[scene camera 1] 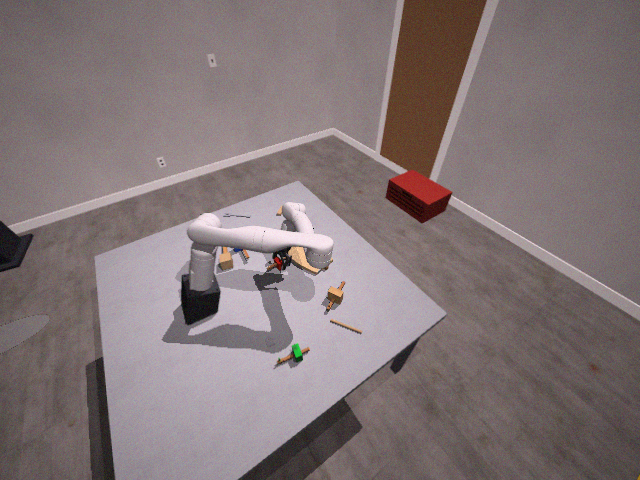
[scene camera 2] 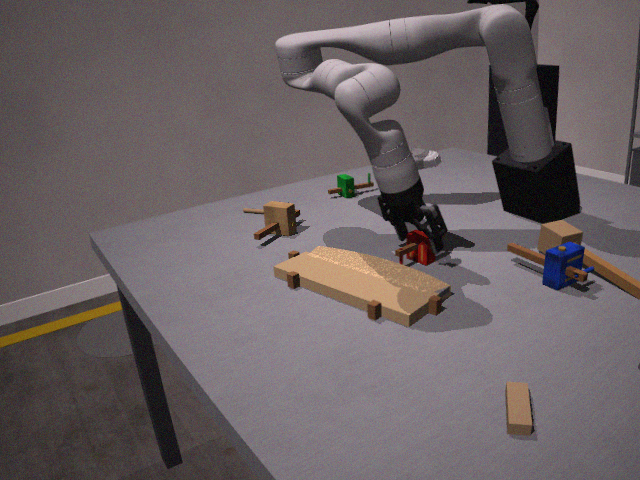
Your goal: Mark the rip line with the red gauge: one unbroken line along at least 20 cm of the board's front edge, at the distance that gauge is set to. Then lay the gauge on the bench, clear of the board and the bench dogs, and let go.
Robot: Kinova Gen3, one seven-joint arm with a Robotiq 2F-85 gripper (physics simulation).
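Pixels of known places: gripper, fingertip midpoint: (scene camera 1: 278, 264) (scene camera 2: 421, 244); arm's base, link origin: (scene camera 1: 201, 282) (scene camera 2: 531, 151).
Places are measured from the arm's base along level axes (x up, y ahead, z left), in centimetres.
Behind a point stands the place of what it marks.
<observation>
The red gauge (scene camera 1: 278, 262) {x -10.1, y 34.8, z 5.3 cm} (scene camera 2: 422, 248) {x -12.2, y 36.0, z 8.6 cm} stands on the bench beside the board, on the side towards the robot's base. My gripper (scene camera 1: 282, 260) {x -12.5, y 34.7, z 6.3 cm} (scene camera 2: 421, 243) {x -12.5, y 34.7, z 6.3 cm} is tilted and low over the gauge, open, with its fingers on either side of the red head. The fingers hide part of the gauge, and whether they touch it cannot be told. The pale wooden board (scene camera 1: 306, 261) {x -13.3, y 48.6, z 2.5 cm} (scene camera 2: 351, 285) {x -13.4, y 53.2, z 12.8 cm} lies flat between small brown bench dogs (scene camera 2: 374, 310) {x -13.7, y 53.9, z 21.6 cm}, apart from the gauge. The arm hides part of the board in scene camera 1. No marked line can be made out on the board.
A blue gauge (scene camera 1: 237, 250) {x -14.2, y 17.8, z 26.3 cm} (scene camera 2: 563, 265) {x -10.9, y 22.2, z 30.1 cm} and a wooden block (scene camera 1: 225, 260) {x -9.5, y 10.9, z 17.4 cm} (scene camera 2: 559, 236) {x -10.2, y 14.0, z 21.8 cm} are near the base. A plain wooden gauge (scene camera 1: 335, 294) {x -9.0, y 51.7, z -24.0 cm} (scene camera 2: 279, 218) {x -11.4, y 53.2, z -20.9 cm}, a thin stick (scene camera 1: 345, 326) {x -14.5, y 50.1, z -36.8 cm} and a green gauge (scene camera 1: 297, 352) {x -10.1, y 27.2, z -40.2 cm} (scene camera 2: 345, 185) {x -11.8, y 28.6, z -36.9 cm} are farther off. A small wood piece (scene camera 2: 518, 408) {x -13.9, y 51.3, z 50.0 cm} lies apart.
</observation>
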